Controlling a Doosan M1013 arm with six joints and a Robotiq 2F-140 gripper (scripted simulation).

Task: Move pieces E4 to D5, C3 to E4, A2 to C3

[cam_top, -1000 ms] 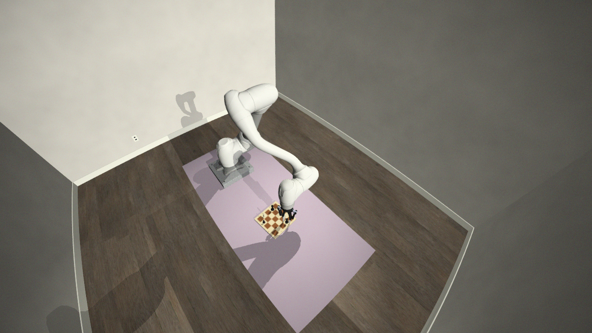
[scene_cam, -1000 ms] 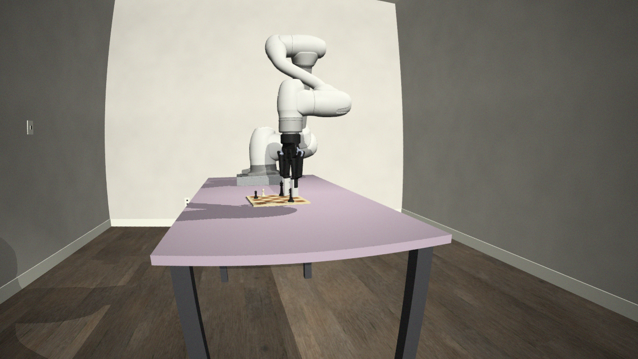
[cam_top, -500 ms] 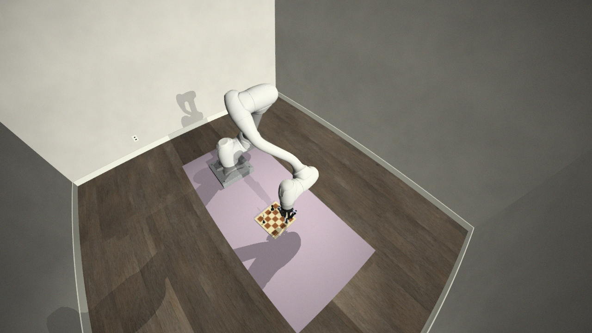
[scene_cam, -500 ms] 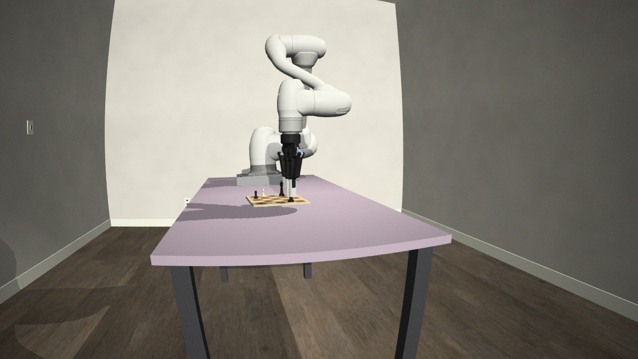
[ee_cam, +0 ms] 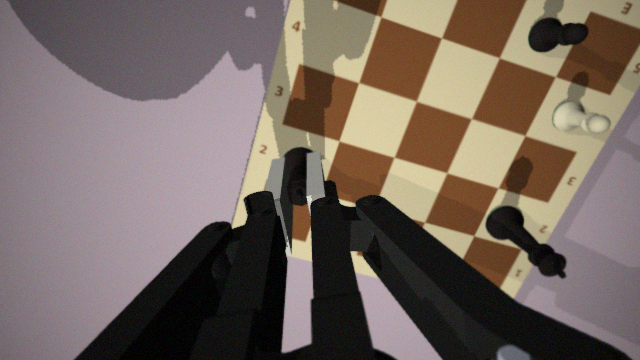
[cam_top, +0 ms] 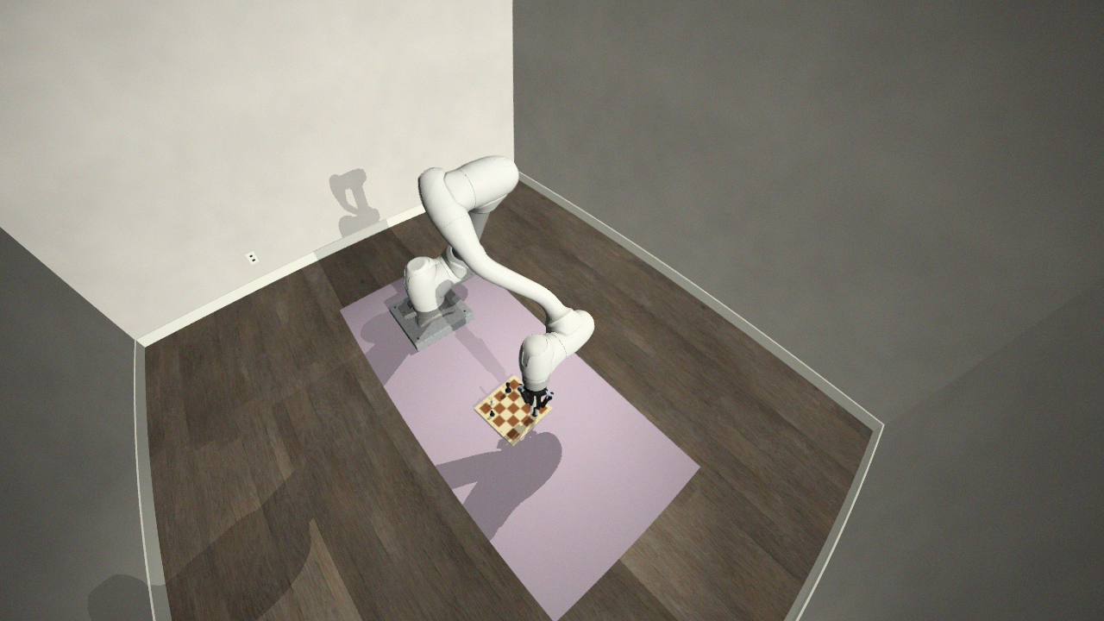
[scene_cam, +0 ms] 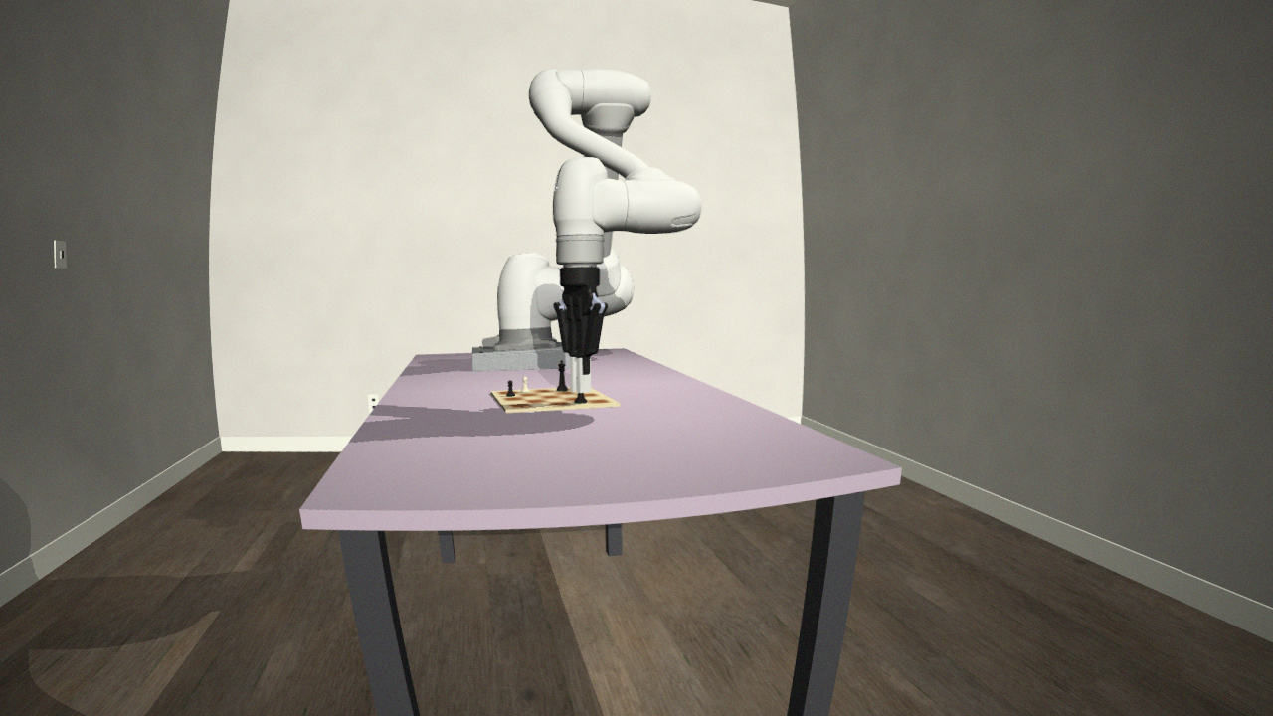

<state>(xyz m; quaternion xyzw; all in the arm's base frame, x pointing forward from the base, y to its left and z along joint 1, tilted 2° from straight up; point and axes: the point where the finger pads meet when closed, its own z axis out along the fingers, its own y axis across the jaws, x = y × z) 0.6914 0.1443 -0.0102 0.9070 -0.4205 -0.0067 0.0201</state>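
Right now my hand is 60 mm past the chessboard, 60 mm to the left of it and 60 mm above it. Round my hand: white pawn (130 mm behind, 110 mm to the right, 40 mm below); black pawn (80 mm behind, 140 mm to the right, 40 mm below); tall black piece (140 mm behind, 40 mm to the right, 20 mm below).
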